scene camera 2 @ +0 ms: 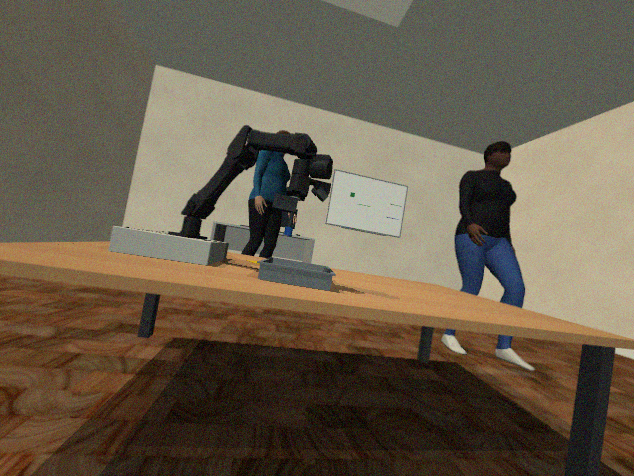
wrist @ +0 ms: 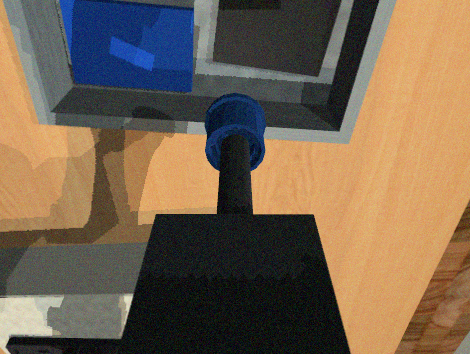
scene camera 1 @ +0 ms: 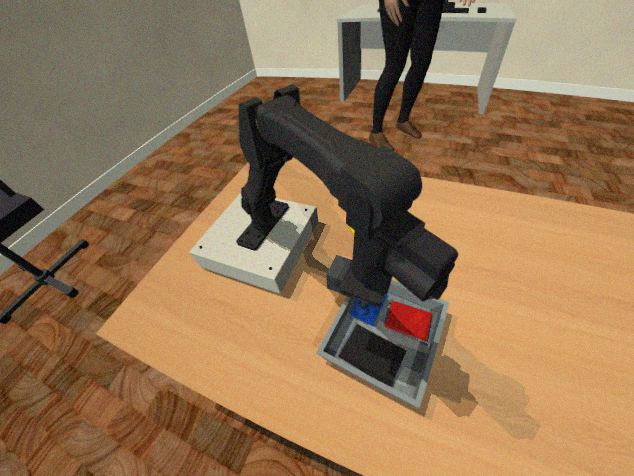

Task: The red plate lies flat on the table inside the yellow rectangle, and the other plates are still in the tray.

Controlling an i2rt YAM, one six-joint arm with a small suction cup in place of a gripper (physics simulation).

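Pixels of known places: hand at its tool point: (scene camera 2: 287, 235) (wrist: 235, 121) (scene camera 1: 362, 309); arm's base at its link origin: (scene camera 2: 189, 237) (wrist: 93, 351) (scene camera 1: 264, 224).
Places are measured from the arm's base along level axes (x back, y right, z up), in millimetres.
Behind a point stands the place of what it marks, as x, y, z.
Observation:
The red plate (scene camera 1: 409, 320) {-472, 110, -60} lies in the grey tray (scene camera 1: 369, 379) {-425, 281, -23} (scene camera 2: 297, 277) {-422, 277, -50} (wrist: 305, 137) {-309, 240, -23}, at the side away from camera 1, partly shaded. A blue plate (wrist: 165, 75) {-346, 126, -59} and a black plate (scene camera 1: 366, 354) {-402, 226, -60} (wrist: 270, 42) {-372, 211, -60} lie in the tray too. In scene camera 1, the blue plate is partly behind the arm. A small part of the yellow rectangle (scene camera 1: 351, 231) {-237, -123, -72} (scene camera 2: 253, 261) {-233, -161, -72} shows; the arm and tray hide the rest. My blue suction cup (scene camera 2: 288, 231) (wrist: 235, 130) points down above the tray, well clear of it, and holds no plate.
The arm's white base block (scene camera 1: 256, 256) {-48, 115, 3} (scene camera 2: 163, 246) {4, 168, -34} stands on the wooden table (scene camera 1: 215, 348) {-57, 357, -73} (scene camera 2: 399, 297) {-766, 221, -73}, apart from the tray. The tray's raised walls surround the plates. Two people stand beyond the table in scene camera 2; a second desk is behind.

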